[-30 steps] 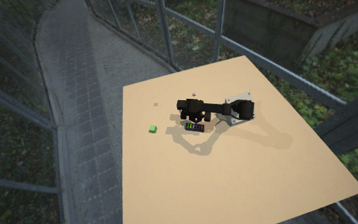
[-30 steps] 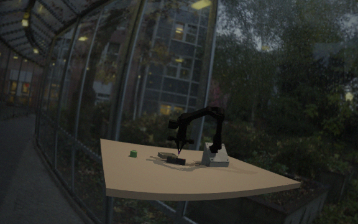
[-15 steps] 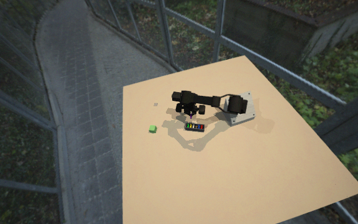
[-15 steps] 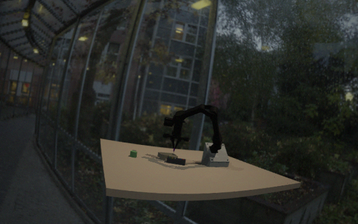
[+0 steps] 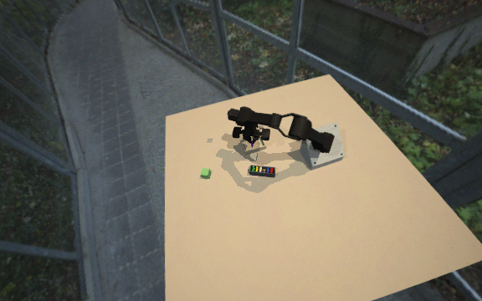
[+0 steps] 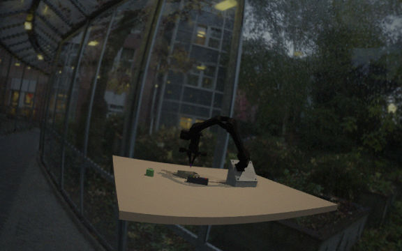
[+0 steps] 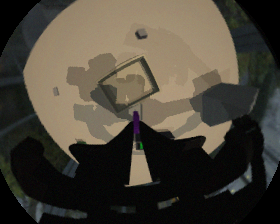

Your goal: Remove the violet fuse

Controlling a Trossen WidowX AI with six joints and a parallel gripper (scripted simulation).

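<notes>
My gripper tip is now 2 cm past the tray, 6 cm to the left of it and 10 cm above it. The rest, counted from my gripper tip: violet fuse 1 cm below; then green cube 30 cm ahead, 3 cm to the left, 8 cm below.
</notes>
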